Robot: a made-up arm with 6 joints. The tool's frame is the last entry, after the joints.
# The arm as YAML. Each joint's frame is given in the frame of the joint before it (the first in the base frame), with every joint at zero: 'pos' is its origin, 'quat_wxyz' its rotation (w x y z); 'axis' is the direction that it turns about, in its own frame. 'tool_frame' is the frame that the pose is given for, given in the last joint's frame.
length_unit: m
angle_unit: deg
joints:
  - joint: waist
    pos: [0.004, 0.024, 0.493]
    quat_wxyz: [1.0, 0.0, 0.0, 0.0]
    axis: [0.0, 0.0, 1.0]
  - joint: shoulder
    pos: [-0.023, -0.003, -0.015]
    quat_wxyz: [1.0, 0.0, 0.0, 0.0]
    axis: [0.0, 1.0, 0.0]
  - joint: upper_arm
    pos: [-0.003, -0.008, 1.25]
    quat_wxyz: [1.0, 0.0, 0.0, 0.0]
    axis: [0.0, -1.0, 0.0]
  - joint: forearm
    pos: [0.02, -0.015, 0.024]
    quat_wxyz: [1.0, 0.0, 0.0, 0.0]
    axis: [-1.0, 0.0, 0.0]
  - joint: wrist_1
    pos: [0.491, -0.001, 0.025]
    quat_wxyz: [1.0, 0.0, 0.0, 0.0]
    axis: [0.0, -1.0, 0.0]
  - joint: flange
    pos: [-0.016, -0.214, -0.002]
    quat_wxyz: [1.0, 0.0, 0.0, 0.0]
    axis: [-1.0, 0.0, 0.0]
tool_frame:
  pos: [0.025, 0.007, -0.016]
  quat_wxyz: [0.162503, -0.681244, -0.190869, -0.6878]
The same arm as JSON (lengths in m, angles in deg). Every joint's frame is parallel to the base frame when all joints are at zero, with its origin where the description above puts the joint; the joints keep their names.
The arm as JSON. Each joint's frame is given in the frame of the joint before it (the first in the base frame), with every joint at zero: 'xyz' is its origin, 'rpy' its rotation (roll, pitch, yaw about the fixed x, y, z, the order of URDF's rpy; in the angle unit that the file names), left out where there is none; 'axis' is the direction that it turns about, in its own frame. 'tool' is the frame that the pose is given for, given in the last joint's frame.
{"units": {"length": "m", "angle": "deg"}, "joints": [{"name": "waist", "type": "revolute", "origin": {"xyz": [0.004, 0.024, 0.493]}, "axis": [0.0, 0.0, 1.0]}, {"name": "shoulder", "type": "revolute", "origin": {"xyz": [-0.023, -0.003, -0.015]}, "axis": [0.0, 1.0, 0.0]}, {"name": "upper_arm", "type": "revolute", "origin": {"xyz": [-0.003, -0.008, 1.25]}, "axis": [0.0, -1.0, 0.0]}, {"name": "forearm", "type": "revolute", "origin": {"xyz": [0.02, -0.015, 0.024]}, "axis": [-1.0, 0.0, 0.0]}, {"name": "wrist_1", "type": "revolute", "origin": {"xyz": [0.491, -0.001, 0.025]}, "axis": [0.0, -1.0, 0.0]}, {"name": "flange", "type": "revolute", "origin": {"xyz": [-0.016, -0.214, -0.002]}, "axis": [-1.0, 0.0, 0.0]}], "tool": {"origin": {"xyz": [0.025, 0.007, -0.016], "rpy": [91.46, -87.64, 117.49]}}}
